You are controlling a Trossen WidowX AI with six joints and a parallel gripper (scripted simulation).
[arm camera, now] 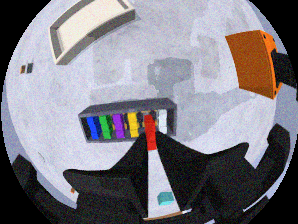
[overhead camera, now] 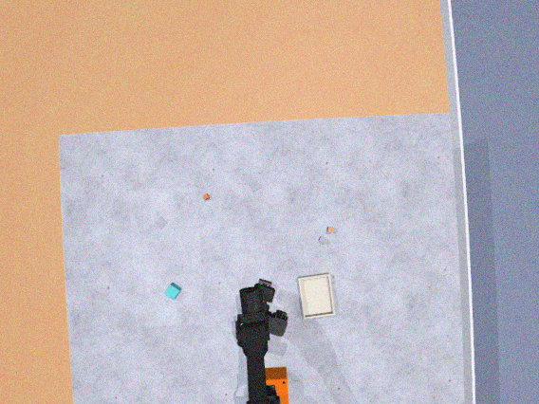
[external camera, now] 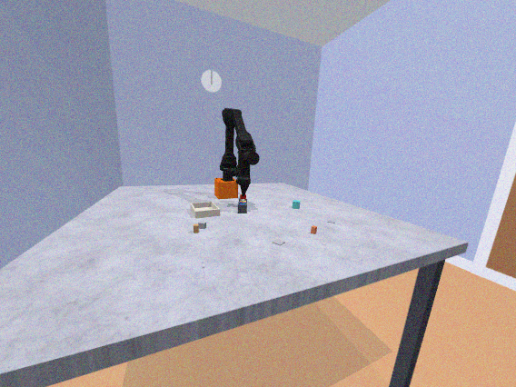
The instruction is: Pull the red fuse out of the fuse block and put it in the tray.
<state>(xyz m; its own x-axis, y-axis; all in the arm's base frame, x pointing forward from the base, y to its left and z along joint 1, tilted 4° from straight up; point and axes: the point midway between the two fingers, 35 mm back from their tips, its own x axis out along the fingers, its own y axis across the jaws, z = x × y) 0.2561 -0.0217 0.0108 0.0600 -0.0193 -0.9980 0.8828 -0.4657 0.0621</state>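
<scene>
The cream tray is 19 cm to the right of my gripper tip and 6 cm below it. From my gripper tip the other things lie so: red fuse 1 cm below; teal cube 10 cm ahead, 26 cm to the left, 4 cm below; tan cube 20 cm ahead, 27 cm to the right, 5 cm below.
</scene>
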